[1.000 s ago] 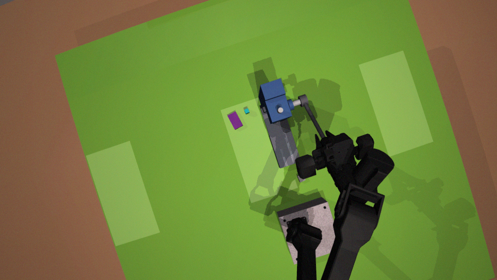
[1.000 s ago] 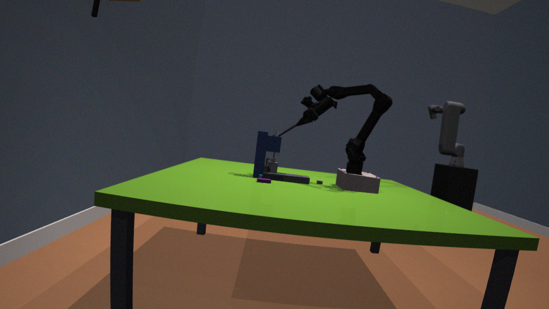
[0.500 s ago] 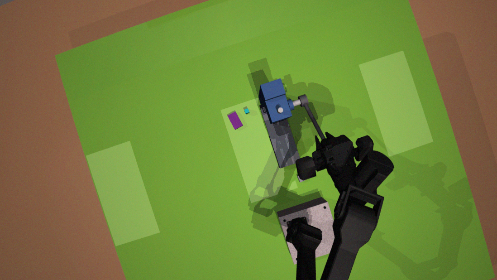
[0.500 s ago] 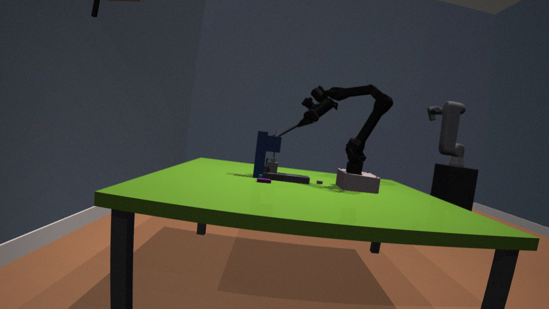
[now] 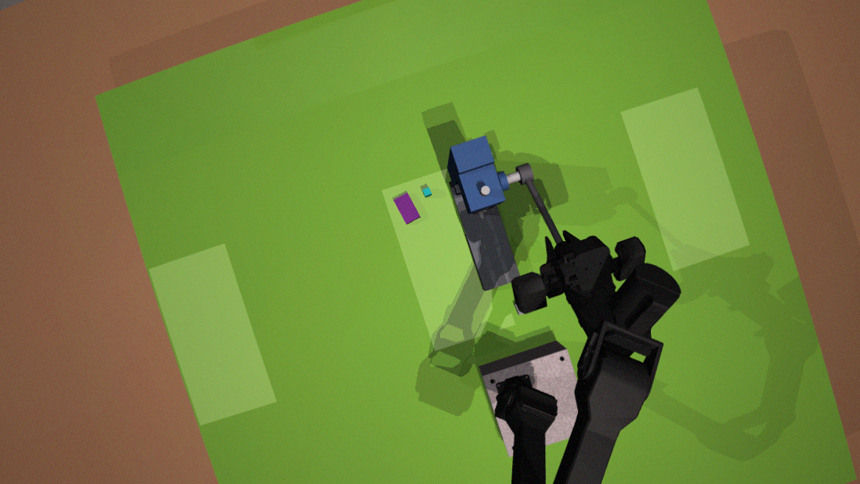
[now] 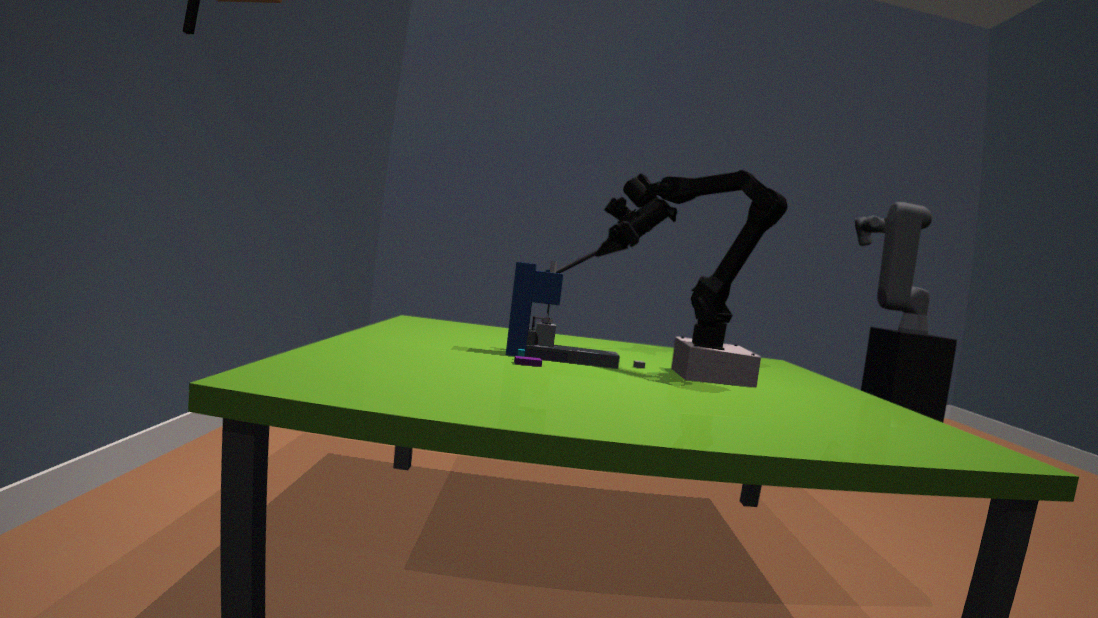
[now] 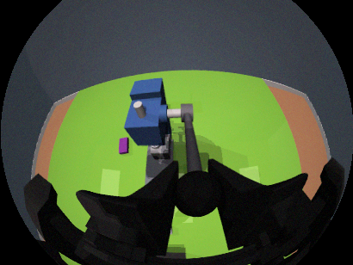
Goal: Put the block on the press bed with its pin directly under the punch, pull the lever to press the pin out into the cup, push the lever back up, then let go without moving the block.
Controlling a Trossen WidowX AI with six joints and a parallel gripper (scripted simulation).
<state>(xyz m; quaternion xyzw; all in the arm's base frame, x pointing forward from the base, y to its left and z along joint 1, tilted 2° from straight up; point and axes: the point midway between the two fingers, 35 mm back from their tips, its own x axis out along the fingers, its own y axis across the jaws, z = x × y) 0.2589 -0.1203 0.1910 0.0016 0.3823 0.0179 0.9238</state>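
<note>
My gripper tip is 100 mm short of the punch rod, 80 mm to the right of it and 110 mm above it. The rest, counted from my gripper tip: small dark thing: 130 mm behind, 50 mm to the left, 250 mm below; then small teal cube: 140 mm ahead, 160 mm to the left, 240 mm below; then lever: 40 mm ahead, 10 mm to the left, 20 mm below.
</note>
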